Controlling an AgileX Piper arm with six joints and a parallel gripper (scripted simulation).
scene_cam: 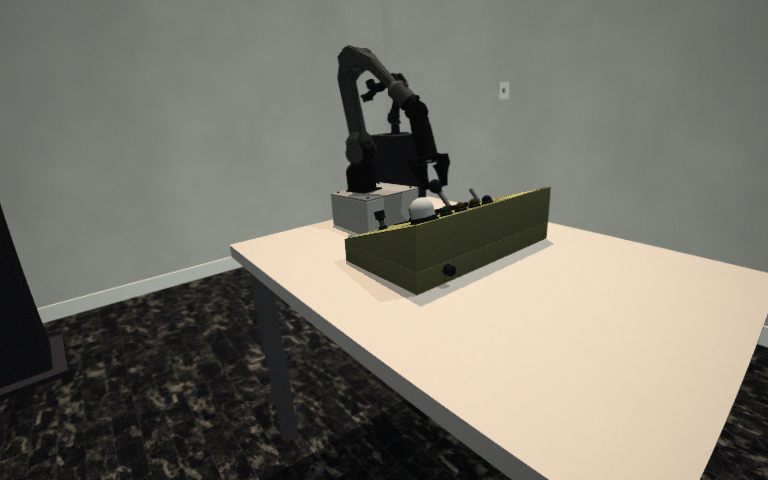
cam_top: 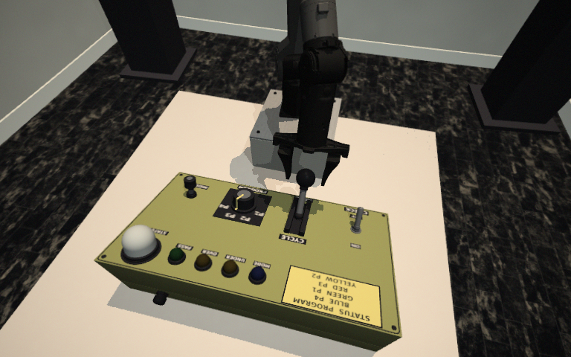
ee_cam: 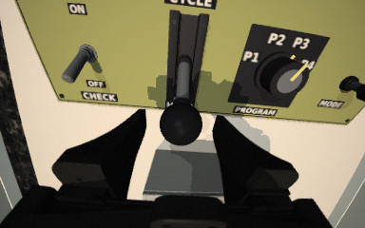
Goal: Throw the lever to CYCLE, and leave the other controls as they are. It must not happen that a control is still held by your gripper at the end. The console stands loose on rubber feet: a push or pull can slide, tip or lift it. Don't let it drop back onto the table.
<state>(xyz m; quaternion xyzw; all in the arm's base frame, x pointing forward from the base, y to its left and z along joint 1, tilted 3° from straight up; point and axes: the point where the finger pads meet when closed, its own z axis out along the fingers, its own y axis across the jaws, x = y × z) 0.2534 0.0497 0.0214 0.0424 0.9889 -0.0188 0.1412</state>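
The black ball-topped lever is 3 cm below my hand and 3 cm ahead of it. Also, from my hand: olive console 8 cm ahead, 7 cm to the right, 6 cm below; check toggle 11 cm to the left, 6 cm ahead, 4 cm below; program dial 13 cm to the right, 5 cm ahead, 4 cm below.
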